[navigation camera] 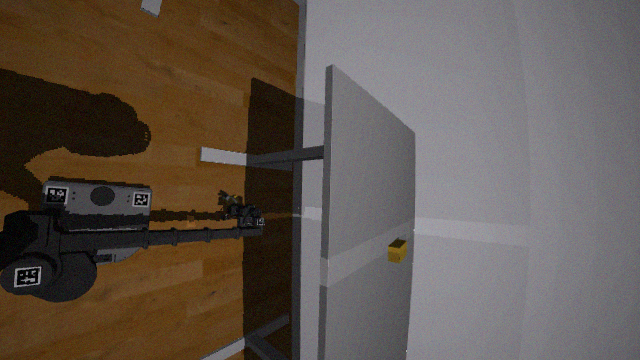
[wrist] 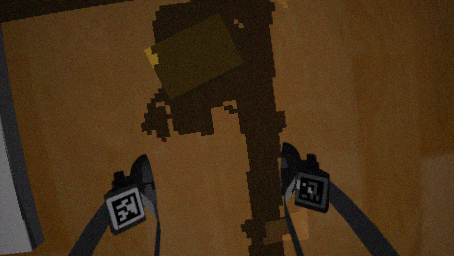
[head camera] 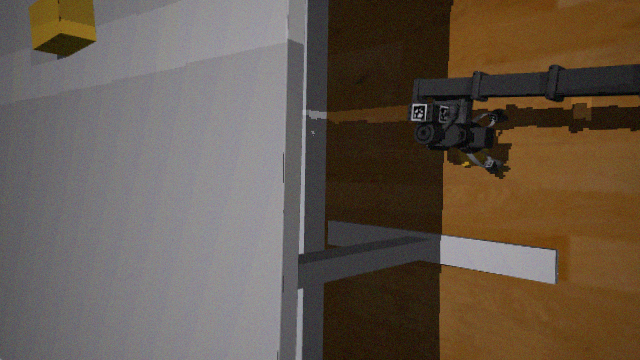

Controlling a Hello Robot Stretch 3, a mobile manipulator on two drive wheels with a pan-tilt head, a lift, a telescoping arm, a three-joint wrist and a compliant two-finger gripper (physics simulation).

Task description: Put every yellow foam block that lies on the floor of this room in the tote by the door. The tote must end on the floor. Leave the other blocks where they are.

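Places are measured from the robot's base along level axes (x ahead, y left, z up), in centimetres.
Pixels of known places: gripper, between the fingertips: (navigation camera: 223, 206) (wrist: 217, 166) (head camera: 499, 141); robot's base, origin of its link: (navigation camera: 102, 195).
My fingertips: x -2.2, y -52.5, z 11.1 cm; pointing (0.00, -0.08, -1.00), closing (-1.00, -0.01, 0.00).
Observation:
For each thing: its middle in the pictures, then the offset to it from my fingertips. "*": a spot on its surface instead. Level surfaces: height alone.
- grey table top, height of its surface: dz +83.9 cm
- table's pale foot bar, a spot on its surface: (wrist: 10, 210) * dx +26.2, dy +6.1, dz -8.6 cm
- dark slanting support, a spot on its surface: (head camera: 365, 257) * dx +29.2, dy -18.9, dz +23.2 cm
A yellow block (wrist: 200, 57) (head camera: 466, 164) lies on the floor beside the table's shadow. In the wrist view it lies beyond the fingertips, slightly left of the middle, mostly in the gripper's shadow. In the head view the gripper hides most of it. My gripper (wrist: 217, 166) (head camera: 496, 141) is open and empty above the floor, with bare floor between its fingertips in the wrist view. Another yellow block (head camera: 62, 27) (navigation camera: 397, 251) stands on the grey table top (head camera: 175, 175) (navigation camera: 370, 175). The tote does not show in these views.
The table's pale foot bar (head camera: 500, 260) (navigation camera: 222, 155) (wrist: 10, 210) lies on the floor beside the gripper. A dark slanting support (head camera: 365, 257) (navigation camera: 287, 157) joins it under the table top. A second foot bar (navigation camera: 225, 350) shows at the bottom of the navigation view. A wall stands behind the table.

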